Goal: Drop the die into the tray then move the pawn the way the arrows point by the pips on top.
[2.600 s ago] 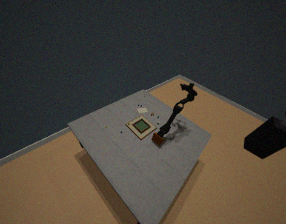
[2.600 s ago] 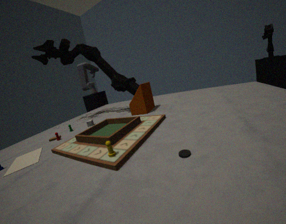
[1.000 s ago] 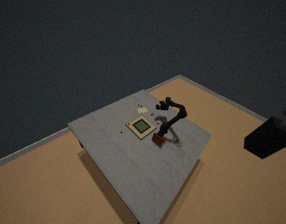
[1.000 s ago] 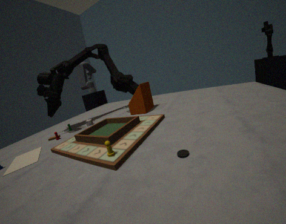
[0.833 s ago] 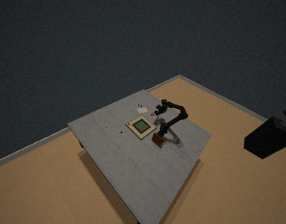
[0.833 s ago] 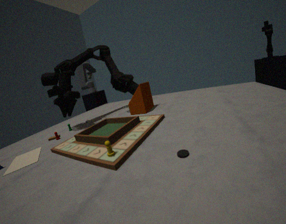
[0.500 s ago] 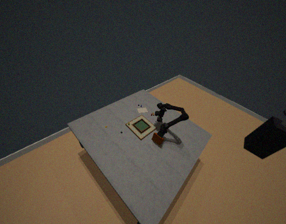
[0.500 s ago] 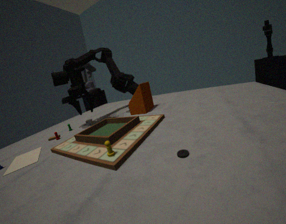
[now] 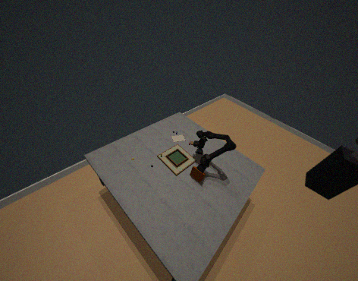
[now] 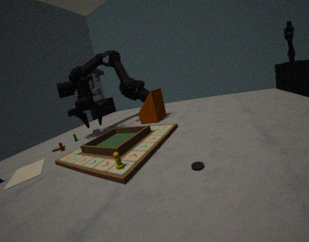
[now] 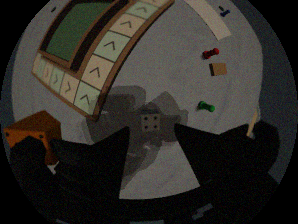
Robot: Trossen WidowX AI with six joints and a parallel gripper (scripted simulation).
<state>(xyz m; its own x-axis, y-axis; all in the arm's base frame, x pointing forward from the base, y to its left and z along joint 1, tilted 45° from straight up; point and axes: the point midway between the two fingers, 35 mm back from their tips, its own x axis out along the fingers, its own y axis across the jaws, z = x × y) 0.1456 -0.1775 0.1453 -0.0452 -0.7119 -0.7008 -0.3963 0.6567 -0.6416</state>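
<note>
The die lies 30 mm below my gripper tip. Round my gripper tip: red pawn (150 mm ahead, 60 mm to the right, 20 mm below); then green tray floor (120 mm ahead, 210 mm to the left, 30 mm below); then green pawn (60 mm ahead, 90 mm to the right, 20 mm below).
</note>
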